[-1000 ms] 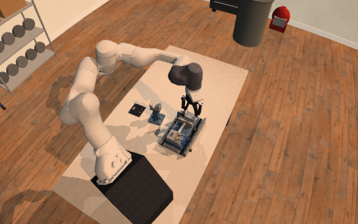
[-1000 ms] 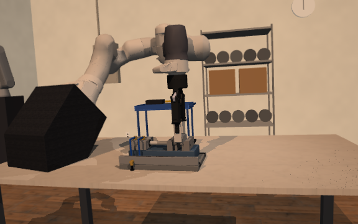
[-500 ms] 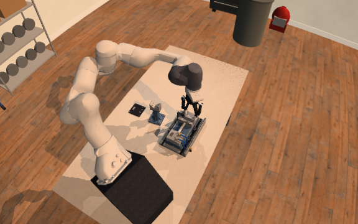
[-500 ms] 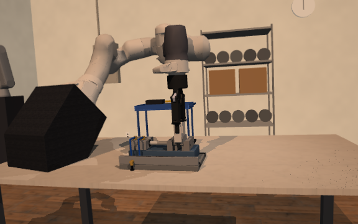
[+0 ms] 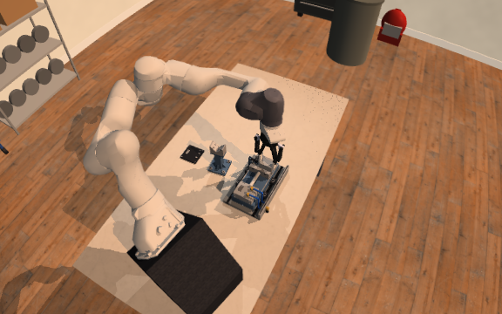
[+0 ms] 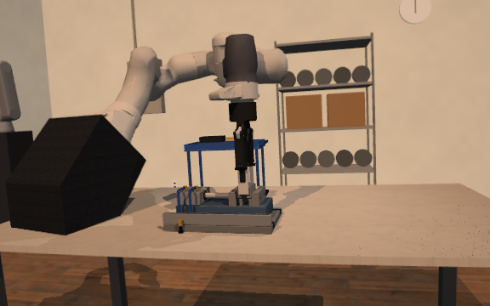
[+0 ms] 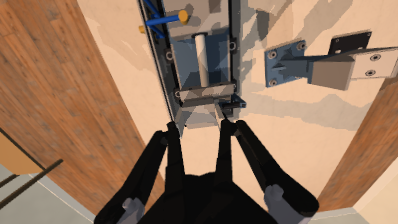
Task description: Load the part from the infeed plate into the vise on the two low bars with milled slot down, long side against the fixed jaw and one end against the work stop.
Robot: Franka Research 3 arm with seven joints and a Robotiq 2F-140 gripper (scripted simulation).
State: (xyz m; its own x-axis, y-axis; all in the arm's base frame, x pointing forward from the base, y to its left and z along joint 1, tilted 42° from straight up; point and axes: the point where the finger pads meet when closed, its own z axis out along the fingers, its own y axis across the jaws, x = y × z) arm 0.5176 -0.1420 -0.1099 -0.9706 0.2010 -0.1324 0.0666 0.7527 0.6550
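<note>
The part is 3 cm below my hand. The rest, counted from my hand: vise 8 cm below, 7 cm behind, 2 cm to the left; dark infeed plate 39 cm to the left, 12 cm below, 3 cm behind.
</note>
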